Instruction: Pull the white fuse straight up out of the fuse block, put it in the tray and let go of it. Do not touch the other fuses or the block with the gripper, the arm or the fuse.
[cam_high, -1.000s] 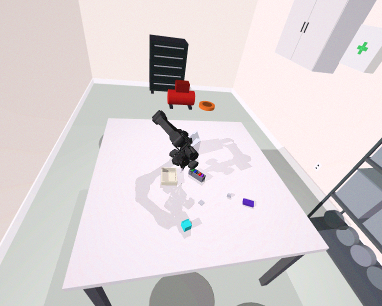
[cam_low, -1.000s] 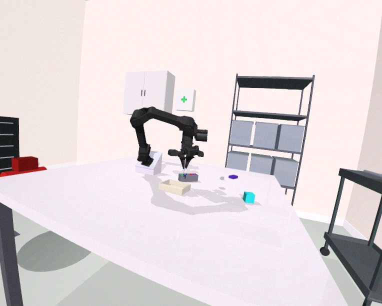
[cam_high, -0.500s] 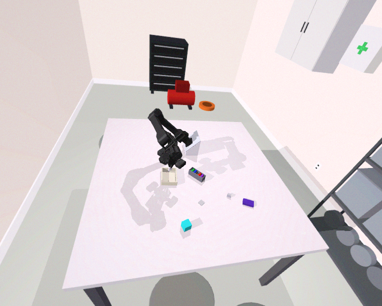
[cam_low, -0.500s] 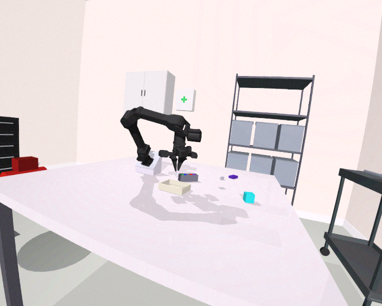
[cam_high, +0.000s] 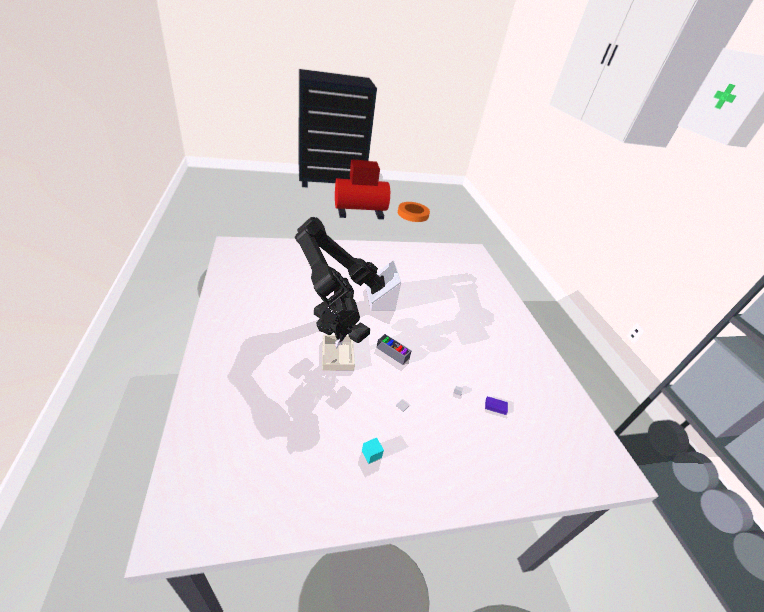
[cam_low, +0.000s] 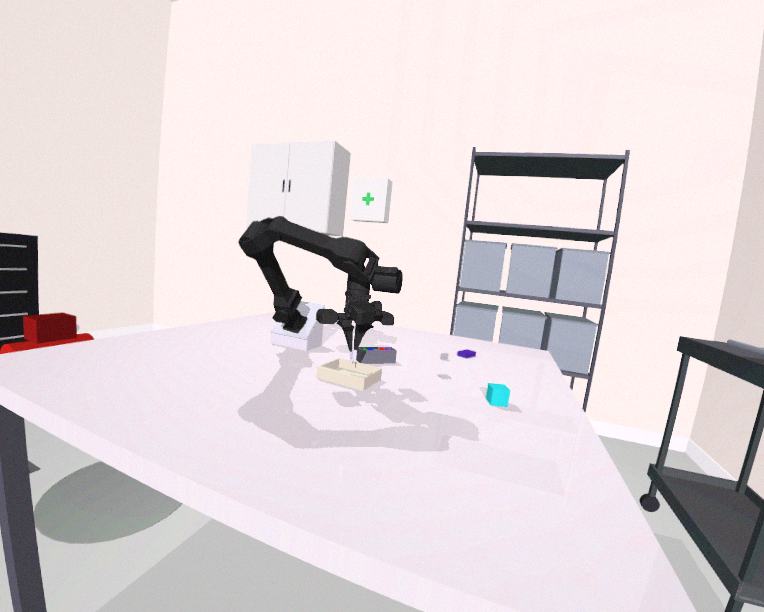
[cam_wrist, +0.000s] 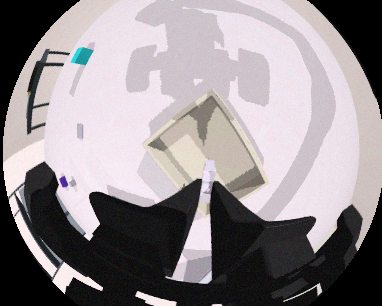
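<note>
The white fuse is 1 cm below my gripper tip. The rest, counted from my gripper tip: blue fuse (3 cm behind, 17 cm to the left, 5 cm below); then beige tray (7 cm below); then green fuse (4 cm behind, 16 cm to the left, 5 cm below).
</note>
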